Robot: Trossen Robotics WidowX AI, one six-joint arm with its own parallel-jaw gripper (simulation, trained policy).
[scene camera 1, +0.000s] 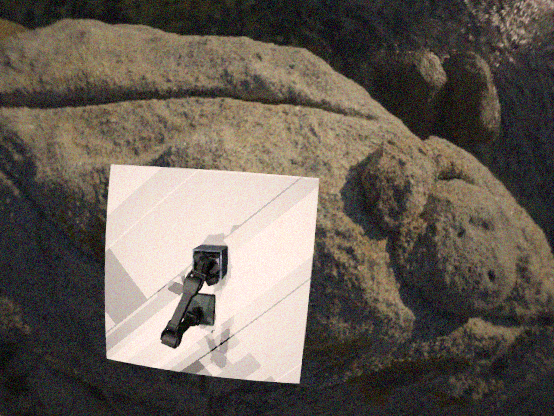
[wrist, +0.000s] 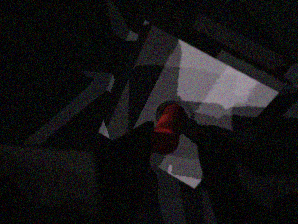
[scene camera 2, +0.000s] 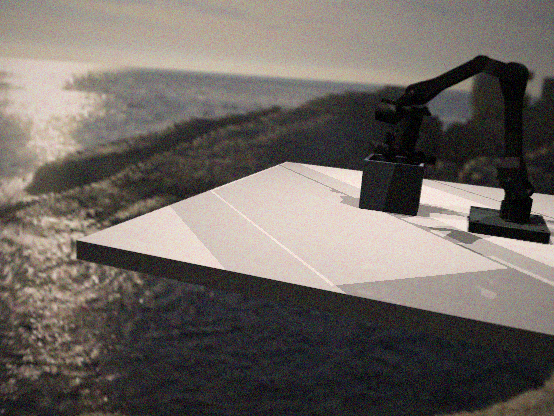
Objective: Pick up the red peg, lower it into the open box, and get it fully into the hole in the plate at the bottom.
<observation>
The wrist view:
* my gripper: 175, 130
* dark box: 67, 67
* plate: 161, 70
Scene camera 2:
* dark box: 390, 187
</observation>
